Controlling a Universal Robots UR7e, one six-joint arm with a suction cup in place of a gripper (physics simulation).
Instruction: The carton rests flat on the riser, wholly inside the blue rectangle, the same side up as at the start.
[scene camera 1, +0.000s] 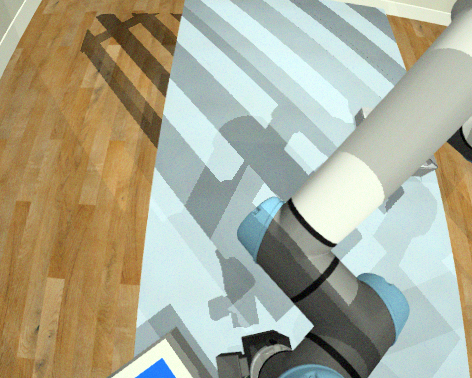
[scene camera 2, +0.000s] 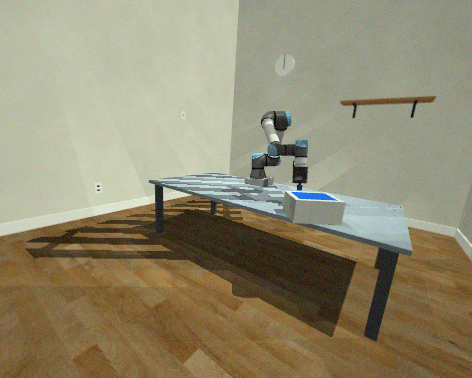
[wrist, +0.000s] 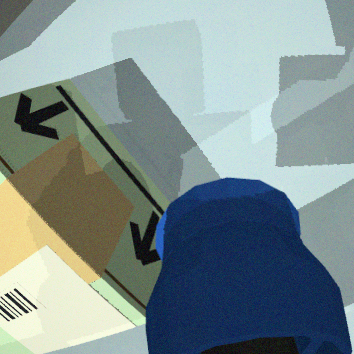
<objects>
my suction cup: holds nothing
a carton (wrist: 86, 213): on the table
a riser (scene camera 1: 171, 348): on the table
</objects>
